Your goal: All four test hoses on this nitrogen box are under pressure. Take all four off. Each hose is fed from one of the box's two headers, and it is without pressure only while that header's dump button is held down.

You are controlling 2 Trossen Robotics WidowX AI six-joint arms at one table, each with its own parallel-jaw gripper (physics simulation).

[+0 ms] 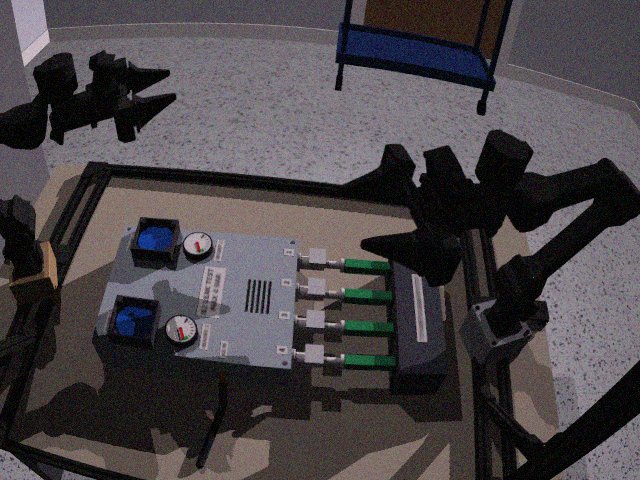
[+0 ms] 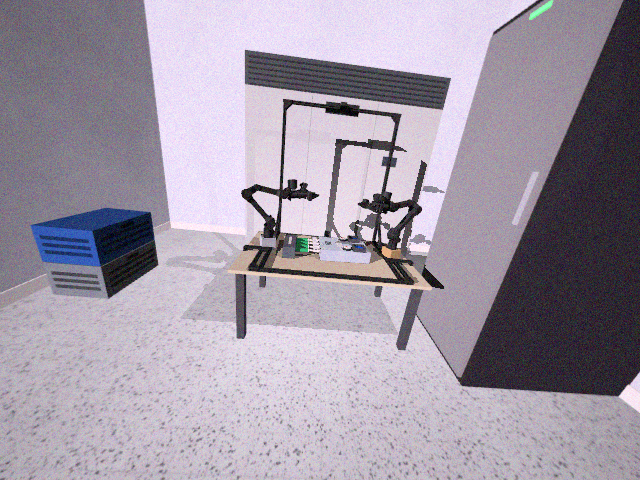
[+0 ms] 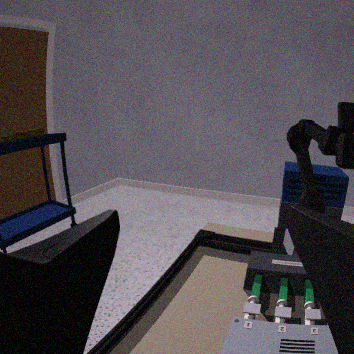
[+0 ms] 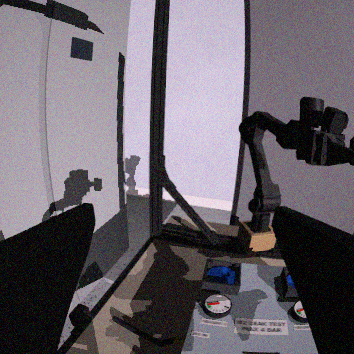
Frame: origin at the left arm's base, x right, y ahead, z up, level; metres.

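Where they show: left gripper, fingertip midpoint: (image 1: 172,83) (image 2: 361,205) (image 3: 206,218); right gripper, fingertip midpoint: (image 1: 349,216) (image 2: 317,194) (image 4: 186,216); left arm's base at its link origin: (image 1: 28,263) (image 2: 391,248) (image 4: 258,226); right arm's base at its link origin: (image 1: 502,320) (image 2: 268,236).
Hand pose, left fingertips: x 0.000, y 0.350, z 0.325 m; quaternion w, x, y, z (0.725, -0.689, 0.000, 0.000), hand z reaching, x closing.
Observation:
Things, the pixels of their top centre, and the offset from my left fingertips. "*": a spot on its surface instead.
- dark block at a spot on its surface: (image 1: 403,310) * dy +0.321, dx +0.301, dz -0.328 m
- thin black bar at a spot on its surface: (image 1: 219,413) * dy -0.034, dx +0.368, dz -0.394 m
The grey-blue nitrogen box (image 1: 258,330) (image 2: 341,254) (image 4: 255,280) lies on the table. Four green-sleeved hoses (image 1: 367,265) (image 1: 368,296) (image 1: 368,327) (image 1: 369,360) run from its numbered ports, joined through pale square couplings. Two blue dump buttons (image 1: 156,238) (image 1: 133,320) sit in black square guards, each beside a round gauge (image 1: 197,245) (image 1: 181,329). My left gripper (image 1: 172,84) (image 2: 361,203) (image 3: 206,218) is open and empty, raised beyond the box's button end. My right gripper (image 1: 353,214) (image 2: 316,195) (image 4: 186,216) is open and empty, high near the hose side, touching no hose.
A dark block (image 1: 403,310) holds the far hose ends. Black rails (image 1: 232,178) frame the table, with uprights and a crossbar (image 2: 372,111) above. A thin black bar (image 1: 219,413) shows in front of the box. A blue cart (image 1: 413,56) stands behind.

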